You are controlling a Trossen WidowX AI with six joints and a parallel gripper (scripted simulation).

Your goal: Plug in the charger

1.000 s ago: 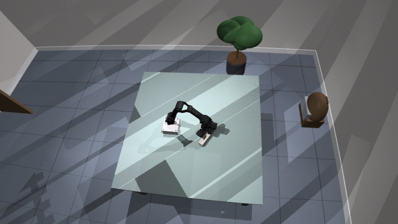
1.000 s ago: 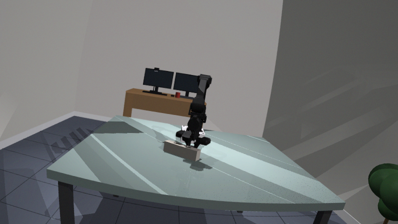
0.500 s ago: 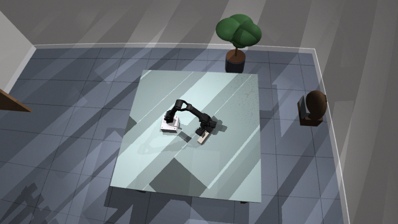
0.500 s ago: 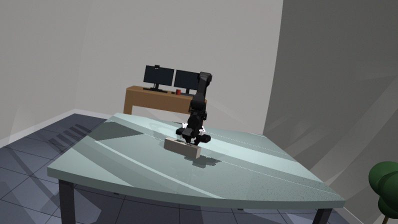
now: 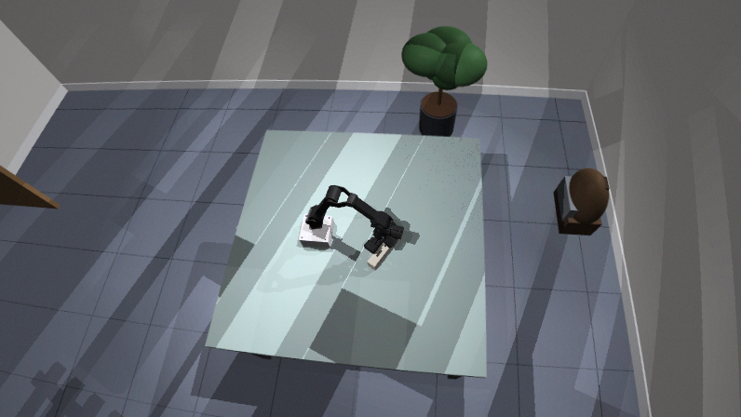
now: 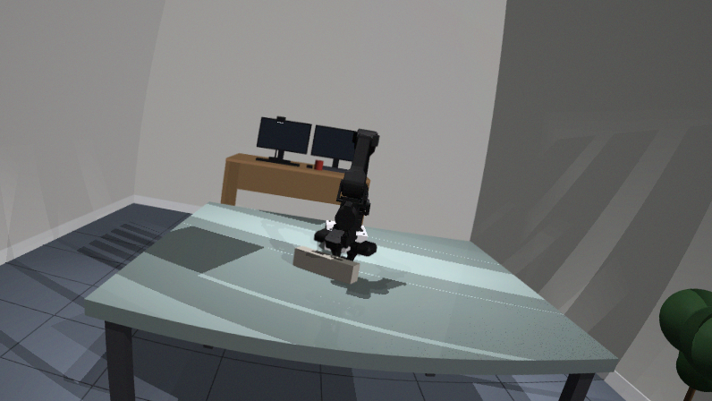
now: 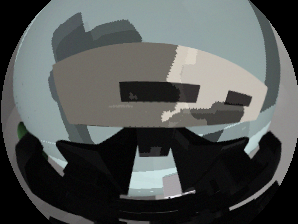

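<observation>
Right now my gripper tip is 10 mm to the left of the two-prong charger, 10 mm below it and 10 mm short of it.
</observation>
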